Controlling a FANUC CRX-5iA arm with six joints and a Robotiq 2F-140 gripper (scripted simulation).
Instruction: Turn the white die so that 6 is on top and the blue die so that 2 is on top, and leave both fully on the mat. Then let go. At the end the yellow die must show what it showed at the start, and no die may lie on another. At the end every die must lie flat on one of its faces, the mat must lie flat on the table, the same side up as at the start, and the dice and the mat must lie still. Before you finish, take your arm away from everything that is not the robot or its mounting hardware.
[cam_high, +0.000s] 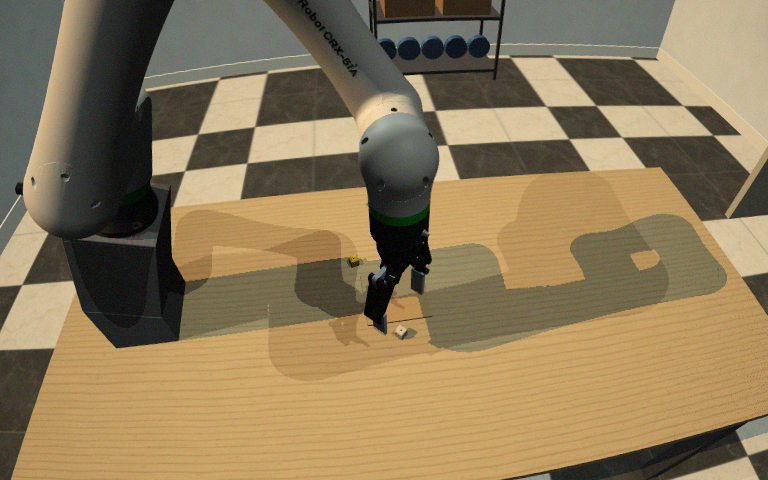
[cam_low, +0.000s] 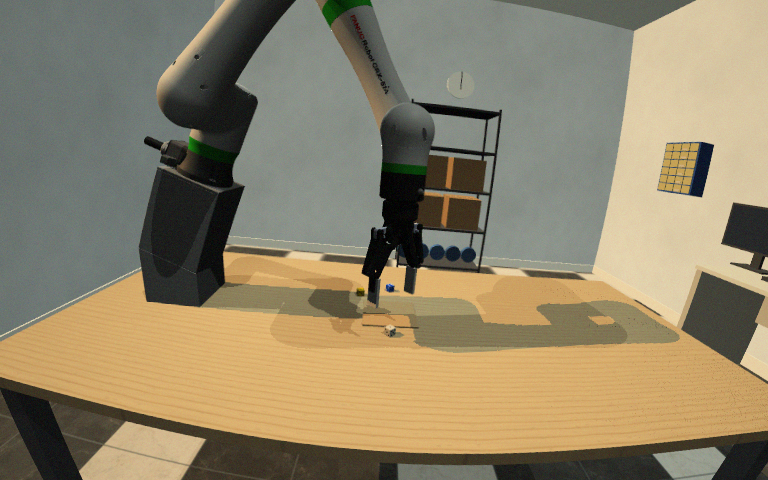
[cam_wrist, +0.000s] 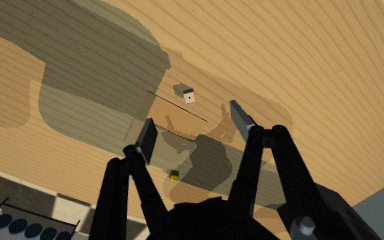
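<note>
Right now the white die is 100 mm below my hand. The rest, counted from my hand: blue die (260 mm to the left, 100 mm below, 10 mm ahead); tan mat (110 mm below, 100 mm to the left); yellow die (210 mm to the left, 100 mm below, 80 mm behind).
</note>
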